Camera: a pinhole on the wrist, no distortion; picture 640 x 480 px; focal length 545.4 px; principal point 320.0 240.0 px. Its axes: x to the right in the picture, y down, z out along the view. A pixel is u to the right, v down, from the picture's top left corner.
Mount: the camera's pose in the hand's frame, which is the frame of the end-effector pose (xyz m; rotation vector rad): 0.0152 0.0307 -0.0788 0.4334 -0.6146 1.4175
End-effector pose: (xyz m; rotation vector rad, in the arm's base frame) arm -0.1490 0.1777 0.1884 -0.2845 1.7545 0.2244
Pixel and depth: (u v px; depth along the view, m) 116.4 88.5 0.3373
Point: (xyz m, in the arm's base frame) 0.0324 -0.0654 0.1123
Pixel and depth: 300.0 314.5 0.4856
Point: 0.2200 0.0084 0.2489
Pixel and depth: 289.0 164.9 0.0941
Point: -0.1493 0.1425 0.1756
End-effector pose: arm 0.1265 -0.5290 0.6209 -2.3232 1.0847 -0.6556
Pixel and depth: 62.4 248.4 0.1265
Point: 0.1639 -0.4752 0.6909
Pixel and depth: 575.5 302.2 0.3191
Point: 0.2760 -0.3979 0.4389
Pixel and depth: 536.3 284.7 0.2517
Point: 0.2386 -0.4353 0.5057
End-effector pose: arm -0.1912 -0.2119 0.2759 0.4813 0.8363 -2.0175
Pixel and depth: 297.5 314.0 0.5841
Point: -0.4062 -0.2464 0.7370
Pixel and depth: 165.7 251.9 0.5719
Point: -0.5281 -0.1755 0.6761
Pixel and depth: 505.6 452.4 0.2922
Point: -0.1732 -0.2548 0.5195
